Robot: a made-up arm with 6 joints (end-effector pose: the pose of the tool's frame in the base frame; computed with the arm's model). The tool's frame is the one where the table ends. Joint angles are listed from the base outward.
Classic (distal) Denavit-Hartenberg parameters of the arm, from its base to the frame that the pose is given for. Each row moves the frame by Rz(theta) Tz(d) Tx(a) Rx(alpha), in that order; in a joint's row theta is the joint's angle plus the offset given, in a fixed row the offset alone. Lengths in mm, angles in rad.
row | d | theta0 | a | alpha
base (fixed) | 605.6 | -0.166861 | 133 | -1.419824
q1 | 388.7 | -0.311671 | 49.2 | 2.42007
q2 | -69 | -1.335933 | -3.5 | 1.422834
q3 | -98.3 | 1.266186 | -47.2 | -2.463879
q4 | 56 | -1.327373 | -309.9 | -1.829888
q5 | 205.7 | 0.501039 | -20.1 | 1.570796
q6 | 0 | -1.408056 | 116 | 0
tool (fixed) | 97.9 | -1.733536 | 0 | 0
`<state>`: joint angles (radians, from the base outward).
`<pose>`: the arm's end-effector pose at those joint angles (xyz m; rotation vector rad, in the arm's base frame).
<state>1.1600 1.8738 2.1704 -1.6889 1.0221 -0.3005</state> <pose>0.0339 0.5603 0.6793 1.1917 1.6093 0.9781</pose>
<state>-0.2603 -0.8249 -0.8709 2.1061 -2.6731 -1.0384</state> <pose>0.2759 0.6392 0.9353 -1.1563 -0.1452 1.3393</pose>
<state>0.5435 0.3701 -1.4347 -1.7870 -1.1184 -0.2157</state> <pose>0.4788 0.2103 0.3927 0.3557 1.7396 -0.7025</pose>
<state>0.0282 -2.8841 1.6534 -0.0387 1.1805 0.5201</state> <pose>0.0000 0.2715 0.5968 0.3562 1.5617 0.8353</pose>
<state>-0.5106 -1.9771 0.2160 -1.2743 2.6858 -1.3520</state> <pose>0.1419 0.2619 0.6668 -0.5120 -1.5941 -0.6888</pose>
